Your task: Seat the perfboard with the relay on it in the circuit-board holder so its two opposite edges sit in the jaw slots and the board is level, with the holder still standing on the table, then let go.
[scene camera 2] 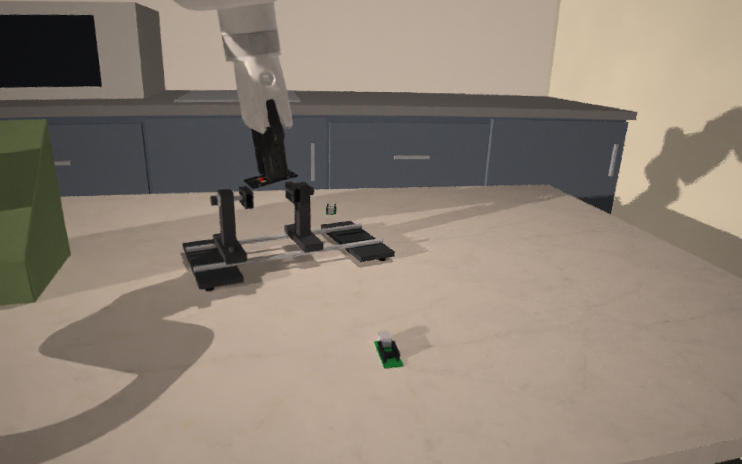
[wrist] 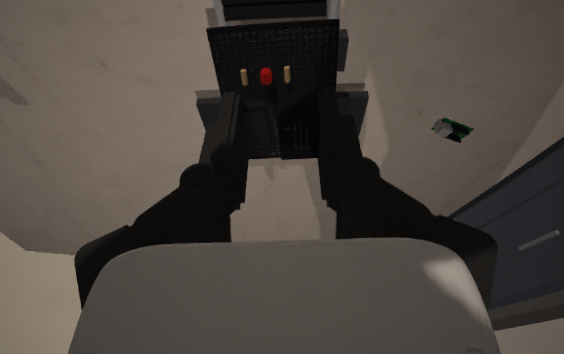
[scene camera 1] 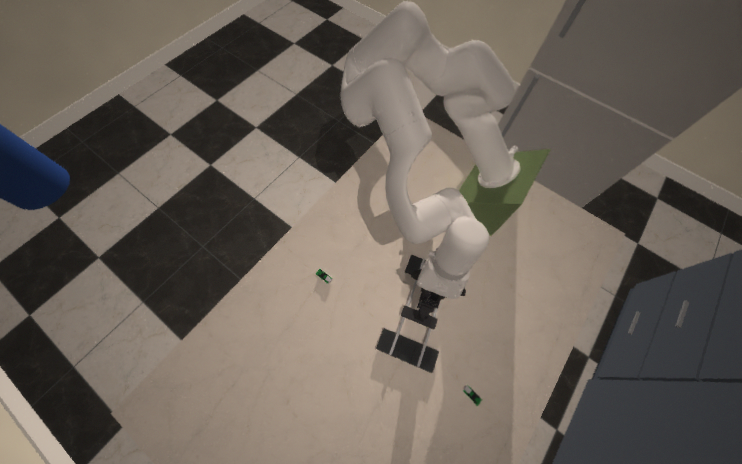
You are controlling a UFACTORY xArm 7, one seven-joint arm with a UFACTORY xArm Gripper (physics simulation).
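Places are measured from the arm's base along level axes (x left, y ahead, z down), in centimetres.
Pixels of known places: gripper, fingertip midpoint: (scene camera 2: 273, 175) (wrist: 280, 114) (scene camera 1: 431, 294); arm's base at its link origin: (scene camera 1: 498, 174).
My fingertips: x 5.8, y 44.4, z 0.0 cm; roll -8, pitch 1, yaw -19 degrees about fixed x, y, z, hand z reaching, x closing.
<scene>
Ahead of a thing's pixels: the offset from my fingertips to its top centre. "*": to the spot under its first point.
The black perfboard @[dx -0.3, dy -0.6, dz -1.9 cm] (scene camera 2: 253, 181) (wrist: 272, 50) carries a red part, two tan parts and a dark block that looks like the relay. My gripper (scene camera 1: 426, 310) (scene camera 2: 272, 174) (wrist: 280, 114) is shut on this board assembly, with a finger on each side of the dark parts; the exact contact is hidden. The board is tilted in scene camera 2, its left end lower. It hangs slightly above the jaws of the black circuit-board holder @[dx +0.5, dy +1.7, dz +1.8 cm] (scene camera 1: 406, 350) (scene camera 2: 227, 221) (wrist: 353, 107), apart from the slots. The holder stands upright on the table, its two posts on silver rods.
One small green board (scene camera 1: 323, 275) (scene camera 2: 389, 352) and another small green board (scene camera 1: 472, 395) (scene camera 2: 331, 209) lie on the table, on opposite sides of the holder. A green board @[* dx +23.5, dy +10.0, dz +12.3 cm] (wrist: 452, 130) also shows in the wrist view. A green block (scene camera 1: 495, 199) (scene camera 2: 19, 218) stands at the arm's base.
</scene>
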